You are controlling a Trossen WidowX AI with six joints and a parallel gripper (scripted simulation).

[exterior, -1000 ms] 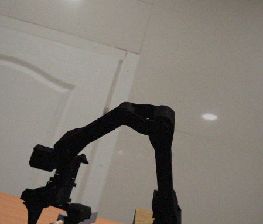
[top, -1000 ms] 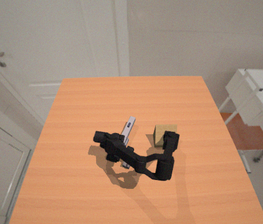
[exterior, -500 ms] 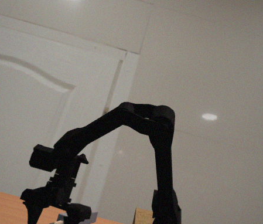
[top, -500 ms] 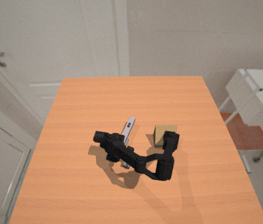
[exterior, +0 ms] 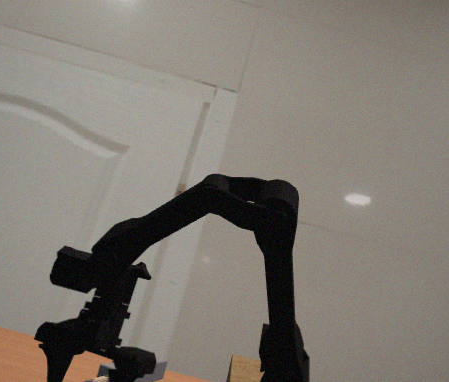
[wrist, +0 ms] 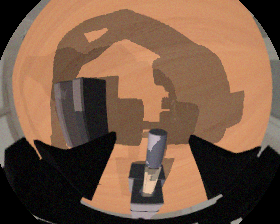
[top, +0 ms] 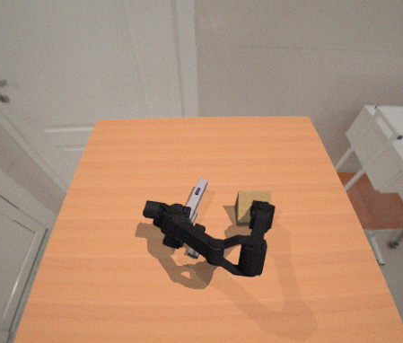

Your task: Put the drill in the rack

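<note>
Right now the drill is 1 cm behind my gripper tip, 4 cm to the right of it and 4 cm above it. Round my gripper tip: dark grey block (7 cm behind, 5 cm to the left, 1 cm above); then grey bar (4 cm behind, 13 cm to the right, 4 cm above); then blue key (5 cm behind, 16 cm to the right, 4 cm above).
</note>
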